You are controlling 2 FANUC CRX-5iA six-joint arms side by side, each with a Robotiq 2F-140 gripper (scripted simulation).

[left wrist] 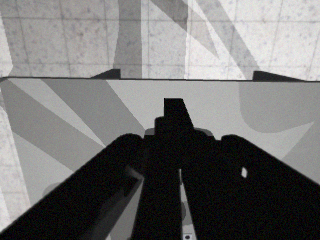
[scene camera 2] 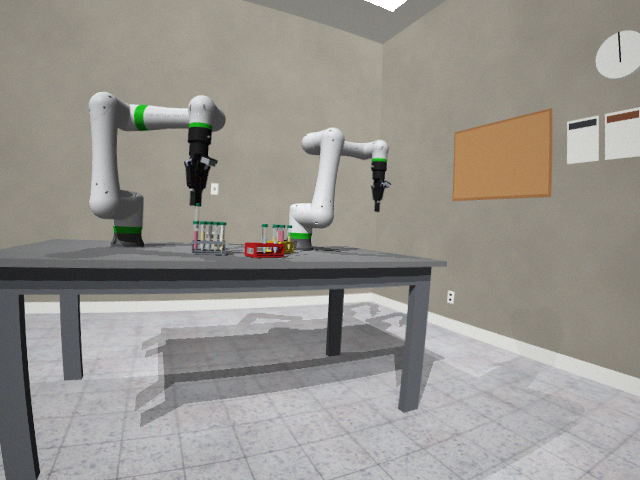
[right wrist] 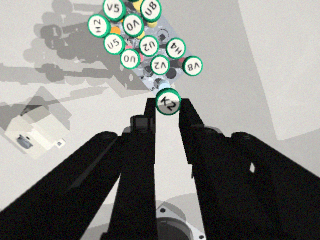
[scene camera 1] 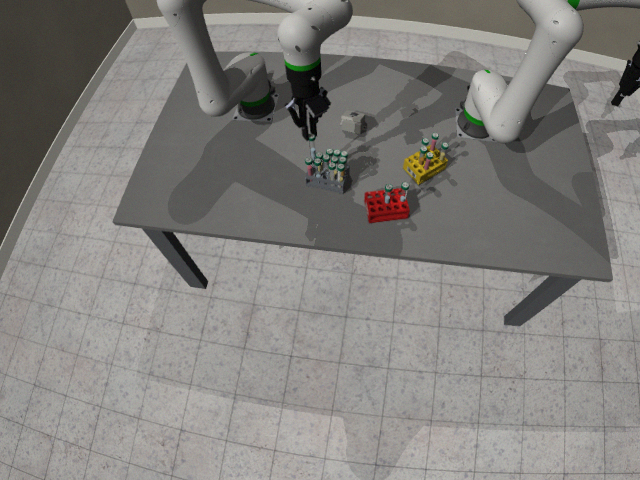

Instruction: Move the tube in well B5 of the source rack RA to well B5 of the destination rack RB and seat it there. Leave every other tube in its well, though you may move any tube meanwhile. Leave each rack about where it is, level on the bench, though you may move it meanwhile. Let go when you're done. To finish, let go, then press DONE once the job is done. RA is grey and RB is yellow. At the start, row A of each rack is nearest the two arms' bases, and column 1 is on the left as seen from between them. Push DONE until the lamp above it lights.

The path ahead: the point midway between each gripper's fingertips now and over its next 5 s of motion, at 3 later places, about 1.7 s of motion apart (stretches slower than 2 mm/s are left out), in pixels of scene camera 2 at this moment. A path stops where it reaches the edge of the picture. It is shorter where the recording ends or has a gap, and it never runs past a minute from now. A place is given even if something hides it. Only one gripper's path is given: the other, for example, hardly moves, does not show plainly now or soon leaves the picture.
My right gripper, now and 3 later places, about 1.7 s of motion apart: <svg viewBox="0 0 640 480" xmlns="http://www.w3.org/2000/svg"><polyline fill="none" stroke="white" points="195,205 207,206 242,208 257,209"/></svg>
